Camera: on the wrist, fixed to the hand. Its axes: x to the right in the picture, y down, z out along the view.
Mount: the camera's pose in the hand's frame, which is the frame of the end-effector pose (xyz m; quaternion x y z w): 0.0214 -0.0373 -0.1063 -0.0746 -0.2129 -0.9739 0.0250
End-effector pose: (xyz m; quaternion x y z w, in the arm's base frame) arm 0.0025 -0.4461 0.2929 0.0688 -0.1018 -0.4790 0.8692
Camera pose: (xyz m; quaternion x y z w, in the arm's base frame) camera 0.0089 -0.4817 0.1841 0.0660 0.0849 0.8807 0.4613
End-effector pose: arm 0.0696 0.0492 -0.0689 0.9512 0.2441 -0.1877 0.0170
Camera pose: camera 0.1065 0.1050 0.0242 0.2552 -0.9429 0.2056 0.0595
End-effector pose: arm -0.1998 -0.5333 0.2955 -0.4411 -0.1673 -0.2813 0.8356
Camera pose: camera -0.2027 -0.6455 0.2718 -0.0297 0.5907 0.7394 0.3216
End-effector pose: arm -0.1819 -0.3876 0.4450 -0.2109 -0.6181 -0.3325 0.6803
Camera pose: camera -0.1337 -0.4916 0.4458 -0.4752 0.3409 0.6721 0.4542
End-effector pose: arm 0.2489 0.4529 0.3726 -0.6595 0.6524 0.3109 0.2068
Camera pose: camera 0.2997 0.3675 0.4298 -0.6011 -0.6932 -0.0046 0.3977
